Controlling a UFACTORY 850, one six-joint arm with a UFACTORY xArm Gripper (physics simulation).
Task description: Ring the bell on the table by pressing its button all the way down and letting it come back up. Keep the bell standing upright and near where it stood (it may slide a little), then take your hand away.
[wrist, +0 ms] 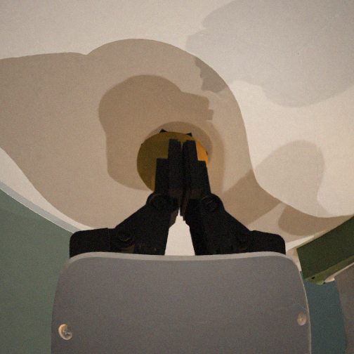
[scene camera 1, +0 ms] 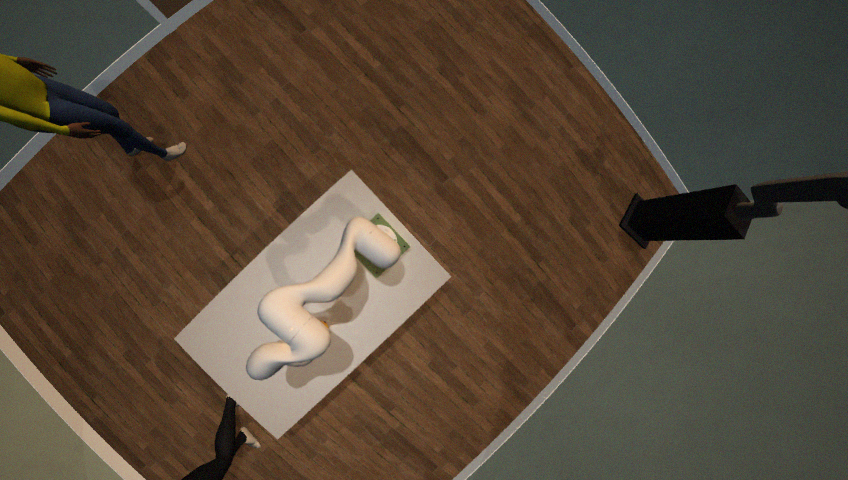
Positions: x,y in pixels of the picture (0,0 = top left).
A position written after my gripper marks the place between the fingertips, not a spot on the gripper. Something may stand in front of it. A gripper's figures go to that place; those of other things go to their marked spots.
Labels:
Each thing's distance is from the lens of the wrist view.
my gripper [wrist: 179,155]: 12 cm
bell [wrist: 156,146]: 18 cm

